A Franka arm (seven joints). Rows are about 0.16 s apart.
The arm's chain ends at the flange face. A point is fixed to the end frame.
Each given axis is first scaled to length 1.
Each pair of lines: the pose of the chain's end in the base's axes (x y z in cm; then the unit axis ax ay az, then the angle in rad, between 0 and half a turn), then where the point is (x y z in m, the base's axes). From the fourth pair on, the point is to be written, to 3 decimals.
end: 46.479, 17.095, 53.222, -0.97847, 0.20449, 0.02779, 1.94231
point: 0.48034 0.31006 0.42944
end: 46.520, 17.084, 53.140, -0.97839, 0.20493, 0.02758, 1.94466
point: 0.48079 0.30970 0.42829
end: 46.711, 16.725, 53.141, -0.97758, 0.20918, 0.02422, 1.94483
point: 0.48400 0.30591 0.42823
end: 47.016, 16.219, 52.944, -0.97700, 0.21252, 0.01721, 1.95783
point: 0.489 0.299 0.424
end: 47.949, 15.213, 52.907, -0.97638, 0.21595, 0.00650, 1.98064
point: 0.501 0.286 0.421
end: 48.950, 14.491, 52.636, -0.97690, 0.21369, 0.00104, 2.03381
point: 0.511 0.273 0.411
